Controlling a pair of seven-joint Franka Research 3 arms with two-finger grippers.
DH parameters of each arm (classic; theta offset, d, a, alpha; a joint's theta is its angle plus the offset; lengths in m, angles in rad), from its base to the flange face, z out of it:
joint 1: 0 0.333 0 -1.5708
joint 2: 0 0 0 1.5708
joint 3: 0 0.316 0.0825 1.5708
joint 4: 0 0 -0.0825 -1.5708
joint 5: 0 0.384 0 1.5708
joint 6: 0 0 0.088 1.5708
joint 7: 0 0.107 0 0
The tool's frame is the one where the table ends.
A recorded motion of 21 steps. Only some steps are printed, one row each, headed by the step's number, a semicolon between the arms.
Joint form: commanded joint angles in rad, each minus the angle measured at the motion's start. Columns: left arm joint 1, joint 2, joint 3, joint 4, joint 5, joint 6, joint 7; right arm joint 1, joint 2, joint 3, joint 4, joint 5, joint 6, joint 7.
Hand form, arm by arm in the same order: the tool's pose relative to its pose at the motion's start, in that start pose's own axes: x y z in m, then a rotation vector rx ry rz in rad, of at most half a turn. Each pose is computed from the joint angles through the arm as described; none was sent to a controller.
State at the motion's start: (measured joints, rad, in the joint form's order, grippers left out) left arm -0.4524 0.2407 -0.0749 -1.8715 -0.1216 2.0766 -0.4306; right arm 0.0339 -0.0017 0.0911 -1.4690 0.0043 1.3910 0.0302
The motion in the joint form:
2: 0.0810 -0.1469 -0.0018 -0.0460 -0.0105 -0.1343 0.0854; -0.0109 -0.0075 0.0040 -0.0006 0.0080 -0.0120 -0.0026
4: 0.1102 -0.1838 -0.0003 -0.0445 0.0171 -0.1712 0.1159; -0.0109 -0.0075 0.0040 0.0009 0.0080 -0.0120 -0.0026
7: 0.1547 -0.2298 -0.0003 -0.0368 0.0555 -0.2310 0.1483; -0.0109 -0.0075 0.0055 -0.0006 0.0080 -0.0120 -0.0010
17: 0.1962 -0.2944 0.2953 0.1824 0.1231 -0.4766 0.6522; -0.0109 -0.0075 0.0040 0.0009 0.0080 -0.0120 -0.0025
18: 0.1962 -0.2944 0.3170 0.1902 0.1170 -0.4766 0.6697; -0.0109 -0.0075 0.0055 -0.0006 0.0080 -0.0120 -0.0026
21: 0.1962 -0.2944 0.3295 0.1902 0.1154 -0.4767 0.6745; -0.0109 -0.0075 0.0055 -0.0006 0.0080 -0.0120 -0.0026
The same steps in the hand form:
2: -0.0184 -0.0490 -0.0584 0.0013 -0.0258 0.0153; -0.0039 0.0026 -0.0025 0.0075 -0.0053 0.0028
4: -0.0202 -0.0674 -0.0787 0.0232 -0.0130 0.0294; -0.0040 0.0026 -0.0032 0.0076 -0.0038 0.0028
7: -0.0237 -0.0941 -0.1054 0.0578 -0.0047 0.0337; -0.0039 0.0018 -0.0025 0.0074 -0.0053 0.0029
17: -0.0180 -0.2735 -0.2422 0.0896 0.0402 0.2225; -0.0040 0.0026 -0.0032 0.0076 -0.0038 0.0029
18: -0.0180 -0.2845 -0.2468 0.0825 0.0491 0.2188; -0.0039 0.0018 -0.0025 0.0074 -0.0053 0.0013
21: -0.0182 -0.2912 -0.2473 0.0797 0.0497 0.2112; -0.0039 0.0018 -0.0025 0.0074 -0.0053 0.0013

